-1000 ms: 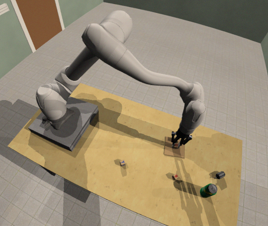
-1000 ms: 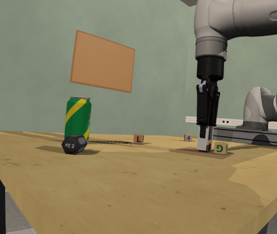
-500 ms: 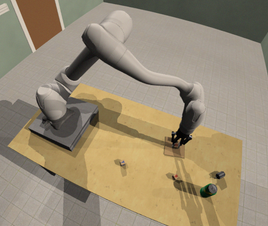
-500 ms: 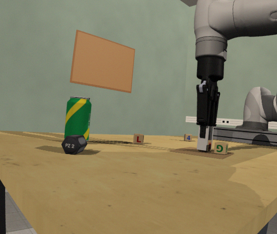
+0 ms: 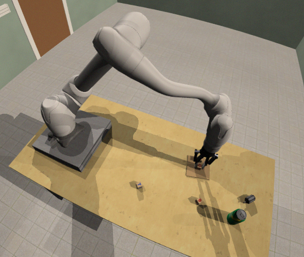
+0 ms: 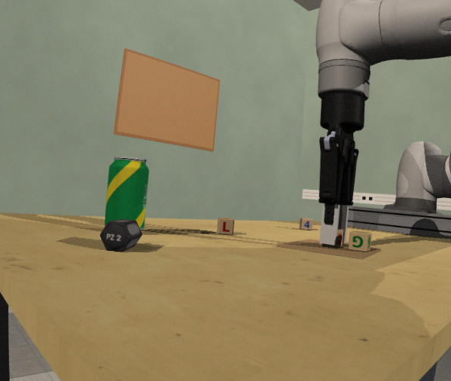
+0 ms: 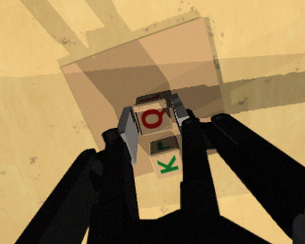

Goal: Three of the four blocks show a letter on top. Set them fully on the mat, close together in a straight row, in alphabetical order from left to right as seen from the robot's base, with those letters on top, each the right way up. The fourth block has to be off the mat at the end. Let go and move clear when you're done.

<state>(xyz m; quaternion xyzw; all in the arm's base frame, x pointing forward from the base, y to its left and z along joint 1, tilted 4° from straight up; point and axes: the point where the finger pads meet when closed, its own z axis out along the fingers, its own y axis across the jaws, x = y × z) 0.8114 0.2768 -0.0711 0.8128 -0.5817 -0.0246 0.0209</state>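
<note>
Right now the brown mat is 4 cm below my hand. From my hand the other things lie so: yellow can (30 cm ahead, 19 cm to the right, 2 cm above); T block (24 cm behind, 29 cm to the right, 3 cm below).
</note>
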